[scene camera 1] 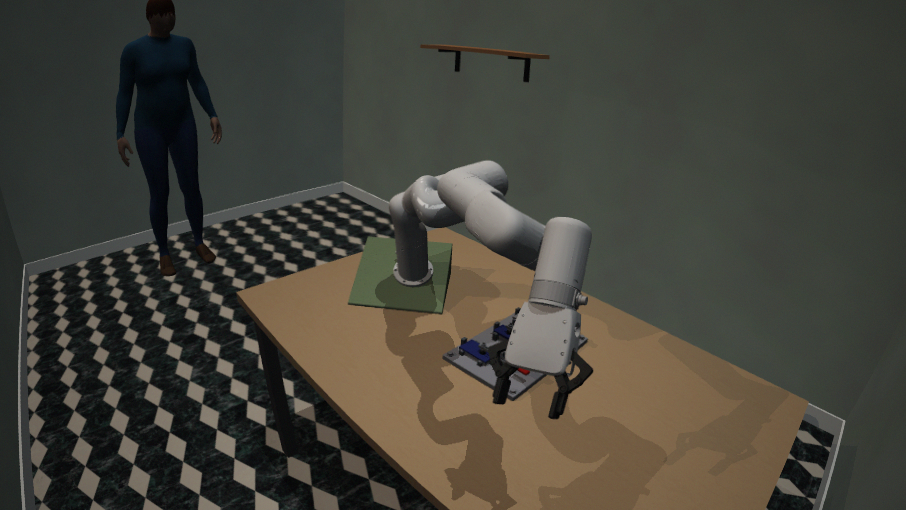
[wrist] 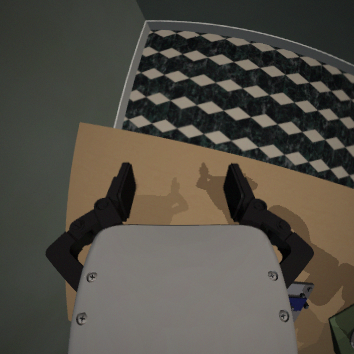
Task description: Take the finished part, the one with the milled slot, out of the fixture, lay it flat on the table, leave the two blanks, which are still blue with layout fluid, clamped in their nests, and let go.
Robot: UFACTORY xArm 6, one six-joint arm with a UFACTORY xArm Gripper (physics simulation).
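Where they show: gripper, fingertip midpoint: [scene camera 1: 525,411] [wrist: 179,174]; arm's base, origin of the base link: [scene camera 1: 413,271].
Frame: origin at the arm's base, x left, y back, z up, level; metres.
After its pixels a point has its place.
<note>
The grey fixture plate [scene camera 1: 457,361] {x -0.113, y -0.401, z -0.045 m} lies on the table, partly hidden by the gripper body. One blue blank [scene camera 1: 475,350] {x -0.059, y -0.404, z -0.029 m} sits in a nest near its left corner, and another blue blank [scene camera 1: 503,330] {x 0.052, y -0.381, z -0.019 m} sits farther back, partly covered. A blue blank [wrist: 298,303] {x -0.060, y -0.383, z -0.029 m} also shows at the lower right of the wrist view. A small red piece [scene camera 1: 523,371] {x -0.031, y -0.555, z -0.010 m} shows beside the gripper body. The finished part with the milled slot cannot be made out; the gripper hides that part of the plate. My gripper [scene camera 1: 528,406] {x -0.322, y -0.839, z 0.232 m} [wrist: 179,174] {x -0.322, y -0.839, z 0.232 m} is open and empty, above the table at the plate's front side, its fingers pointing down and forward.
The wooden table [scene camera 1: 329,342] {x -0.356, y -0.144, z -0.060 m} [wrist: 150,150] {x -0.318, y -0.976, z -0.060 m} carries the arm's green base mat [scene camera 1: 369,278] {x -0.128, y 0.056, z -0.016 m} [wrist: 342,327] {x 0.004, y -0.105, z -0.030 m} behind the fixture. Small black clamps stand on the plate around the blanks. A person [scene camera 1: 166,95] stands on the floor beyond the table. A wall shelf [scene camera 1: 485,51] hangs at the back.
</note>
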